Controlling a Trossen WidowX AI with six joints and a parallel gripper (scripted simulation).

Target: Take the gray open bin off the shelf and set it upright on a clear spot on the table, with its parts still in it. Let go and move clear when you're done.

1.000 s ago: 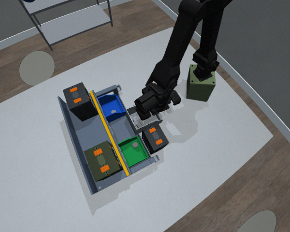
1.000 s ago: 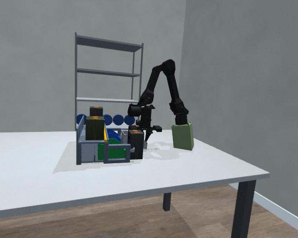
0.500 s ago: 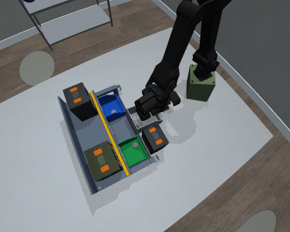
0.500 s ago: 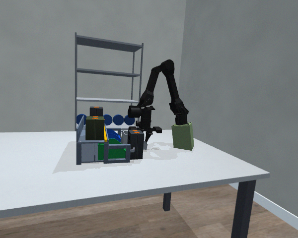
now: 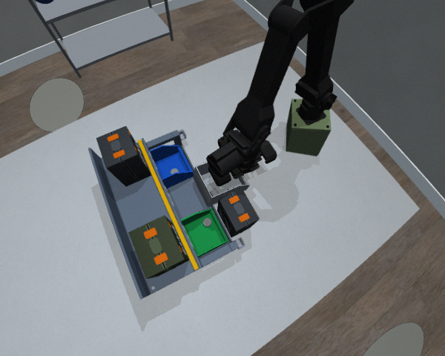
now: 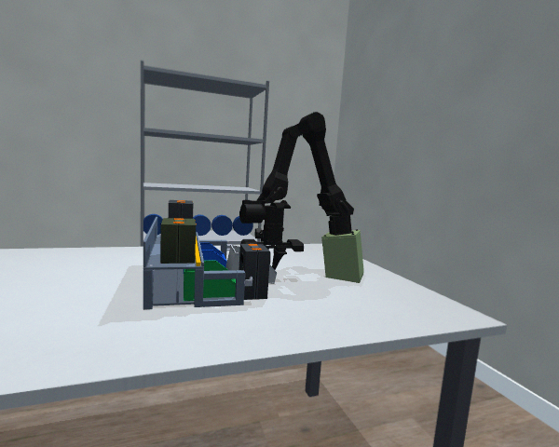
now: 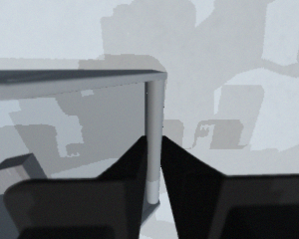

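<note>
My gripper is now 6 cm short of the gray open bin and 1 cm above it. Round my hand: yellow rail (23 cm ahead, 5 cm above, 2 cm to the left); blue bin (20 cm ahead, 10 cm to the right, 2 cm below); green bin (19 cm ahead, 12 cm to the left, 2 cm below).
</note>
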